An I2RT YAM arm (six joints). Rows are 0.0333 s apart.
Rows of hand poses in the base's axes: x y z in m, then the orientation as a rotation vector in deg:
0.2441 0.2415 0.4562 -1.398 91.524 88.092
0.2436 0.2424 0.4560 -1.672 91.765 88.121
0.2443 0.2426 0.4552 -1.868 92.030 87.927
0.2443 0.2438 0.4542 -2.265 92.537 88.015
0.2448 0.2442 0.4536 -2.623 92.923 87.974
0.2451 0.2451 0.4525 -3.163 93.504 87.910
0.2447 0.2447 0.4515 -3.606 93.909 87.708
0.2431 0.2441 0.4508 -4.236 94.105 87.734
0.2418 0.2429 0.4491 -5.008 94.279 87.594
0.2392 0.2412 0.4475 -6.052 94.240 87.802
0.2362 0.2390 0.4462 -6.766 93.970 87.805
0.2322 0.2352 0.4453 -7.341 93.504 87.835
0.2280 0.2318 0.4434 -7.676 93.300 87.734
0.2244 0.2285 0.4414 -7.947 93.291 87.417
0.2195 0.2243 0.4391 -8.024 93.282 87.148
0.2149 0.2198 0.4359 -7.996 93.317 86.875
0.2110 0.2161 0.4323 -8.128 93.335 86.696
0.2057 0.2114 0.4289 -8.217 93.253 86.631
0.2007 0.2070 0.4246 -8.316 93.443 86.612
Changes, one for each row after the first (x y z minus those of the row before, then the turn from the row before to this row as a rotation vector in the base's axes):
-0.0005 0.0009 -0.0002 -0.206 0.041 0.239
0.0007 0.0002 -0.0008 -0.304 0.023 0.057
0.0000 0.0012 -0.0010 -0.353 0.186 0.426
0.0005 0.0004 -0.0006 -0.343 0.079 0.283
0.0003 0.0009 -0.0011 -0.517 0.119 0.426
-0.0004 -0.0004 -0.0010 -0.464 -0.001 0.231
-0.0016 -0.0006 -0.0007 -0.306 -0.156 0.418
-0.0013 -0.0012 -0.0017 -0.429 -0.295 0.382
-0.0026 -0.0017 -0.0016 -0.237 -0.446 0.696
-0.0030 -0.0022 -0.0013 -0.107 -0.522 0.317
-0.0040 -0.0038 -0.0009 0.056 -0.582 0.204
-0.0042 -0.0034 -0.0019 -0.062 -0.335 0.062
-0.0036 -0.0033 -0.0020 -0.249 -0.249 -0.060
-0.0049 -0.0042 -0.0023 -0.157 -0.141 -0.136
-0.0046 -0.0045 -0.0032 -0.145 -0.063 -0.184
-0.0039 -0.0037 -0.0036 -0.146 -0.114 -0.039
-0.0053 -0.0047 -0.0034 -0.022 -0.122 -0.015
-0.0050 -0.0044 -0.0043 -0.144 0.081 0.095

